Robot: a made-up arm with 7 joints.
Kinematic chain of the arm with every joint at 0, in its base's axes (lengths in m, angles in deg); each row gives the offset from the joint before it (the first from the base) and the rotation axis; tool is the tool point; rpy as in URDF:
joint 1: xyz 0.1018 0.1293 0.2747 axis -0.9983 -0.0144 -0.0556
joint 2: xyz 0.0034 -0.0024 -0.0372 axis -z
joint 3: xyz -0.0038 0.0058 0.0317 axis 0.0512 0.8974 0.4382
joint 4: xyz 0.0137 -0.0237 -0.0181 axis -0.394 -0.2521 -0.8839
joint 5: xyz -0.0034 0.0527 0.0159 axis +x
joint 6: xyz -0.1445 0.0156 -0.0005 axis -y
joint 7: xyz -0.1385 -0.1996 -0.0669 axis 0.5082 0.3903 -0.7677
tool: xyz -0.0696 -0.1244 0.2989 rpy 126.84 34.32 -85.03
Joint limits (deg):
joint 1: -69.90..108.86
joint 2: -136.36..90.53
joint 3: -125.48..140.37
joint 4: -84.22..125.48
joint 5: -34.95..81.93
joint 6: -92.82..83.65
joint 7: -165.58..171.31
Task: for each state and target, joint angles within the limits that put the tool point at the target. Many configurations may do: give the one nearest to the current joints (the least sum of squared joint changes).
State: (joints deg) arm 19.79 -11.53 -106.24 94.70 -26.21 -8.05 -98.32
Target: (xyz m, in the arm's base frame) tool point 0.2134 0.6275 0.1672
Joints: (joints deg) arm 25.95 -18.70 -102.02 85.31 -21.67 -11.77 -96.68
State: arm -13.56 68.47 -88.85 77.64 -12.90 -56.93 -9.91
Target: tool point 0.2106 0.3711 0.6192
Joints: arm -37.26 39.40 -74.58 67.85 -34.95 -47.30 -0.16
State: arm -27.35 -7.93 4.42 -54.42 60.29 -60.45 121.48
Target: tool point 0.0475 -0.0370 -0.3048
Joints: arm -36.59 -7.00 2.98 -62.37 69.30 -21.62 132.56
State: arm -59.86 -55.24 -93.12 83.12 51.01 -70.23 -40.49
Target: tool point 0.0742 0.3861 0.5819
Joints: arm -69.90 -46.57 -110.34 105.47 44.84 -36.32 -49.57
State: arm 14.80 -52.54 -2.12 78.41 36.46 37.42 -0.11
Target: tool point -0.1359 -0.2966 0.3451
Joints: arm 17.14 -71.13 10.20 62.88 36.59 11.48 -2.07
